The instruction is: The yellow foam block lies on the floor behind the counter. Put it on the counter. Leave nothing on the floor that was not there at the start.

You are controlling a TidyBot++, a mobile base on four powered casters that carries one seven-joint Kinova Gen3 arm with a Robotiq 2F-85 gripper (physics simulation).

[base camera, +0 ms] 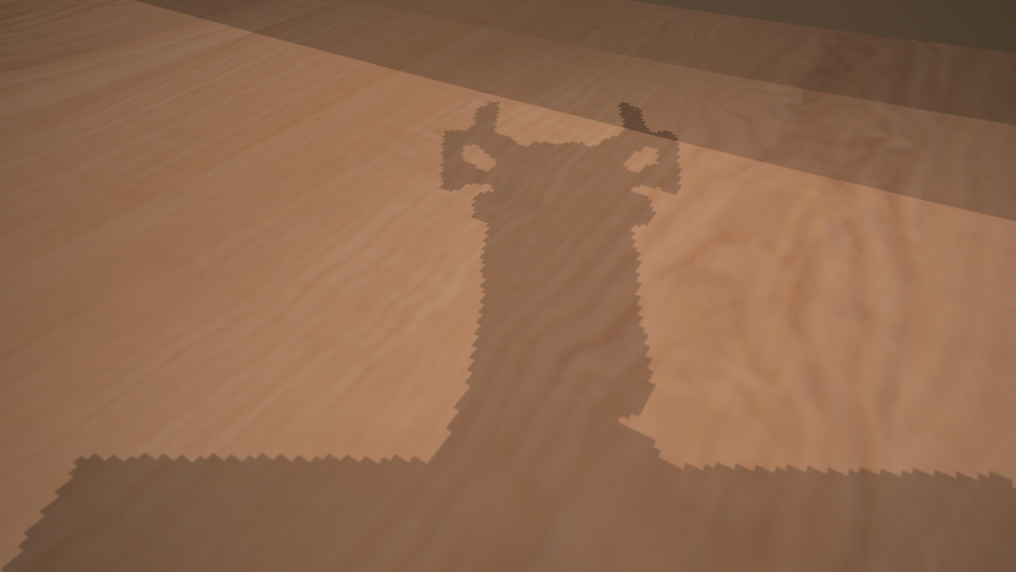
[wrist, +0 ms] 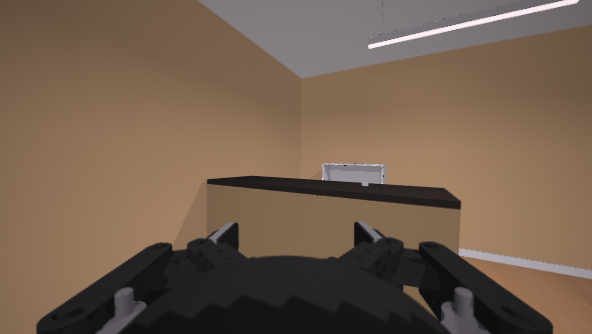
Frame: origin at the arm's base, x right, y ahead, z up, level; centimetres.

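Seen in the pictures: gripper, fingertip midpoint: [wrist: 296, 235].
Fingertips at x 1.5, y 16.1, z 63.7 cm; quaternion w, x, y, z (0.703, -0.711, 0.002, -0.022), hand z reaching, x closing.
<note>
A point is followed by its place in that frame.
The counter [wrist: 280, 220] @[z 26.7, x -6.5, y 148.8 cm] stands ahead in the wrist view, with a dark top and a tan front the colour of the walls. My gripper [wrist: 296, 235] @[z 63.7, x 1.5, y 16.1 cm] is open, with its fingers wide apart and no thing between them. It points level toward the counter, which is some way beyond the fingertips. The yellow foam block does not show in either view. The floor behind the counter is hidden by the counter.
A pale, box-like frame [wrist: 354, 174] @[z 50.9, x 90.2, y 299.1 cm] shows above the counter top, with a small light thing [wrist: 365, 184] @[z 52.5, x 55.4, y 154.4 cm] by its lower edge. Walls meet in a corner behind the counter. A white baseboard [wrist: 525, 262] @[z -34.3, x 250.1, y 212.4 cm] runs at the right. The base camera shows wooden floor [base camera: 284, 284] @[z -39.7, x -22.4, y 48.3 cm] with the robot's shadow.
</note>
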